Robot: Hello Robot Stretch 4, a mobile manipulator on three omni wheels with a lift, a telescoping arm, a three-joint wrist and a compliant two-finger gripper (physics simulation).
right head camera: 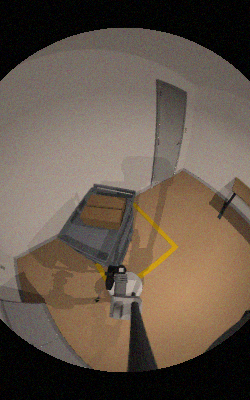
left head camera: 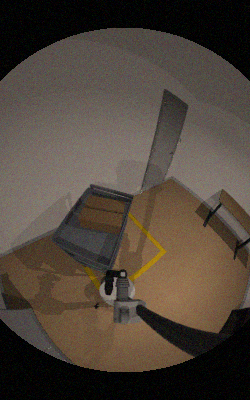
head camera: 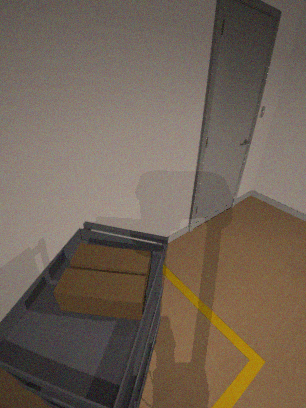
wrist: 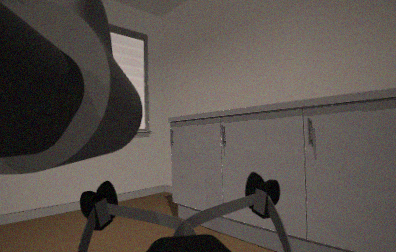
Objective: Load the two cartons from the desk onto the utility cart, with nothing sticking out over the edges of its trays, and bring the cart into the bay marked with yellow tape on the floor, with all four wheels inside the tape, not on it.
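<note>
Visible: my gripper. A grey door. A window. A grey cabinet.
</note>
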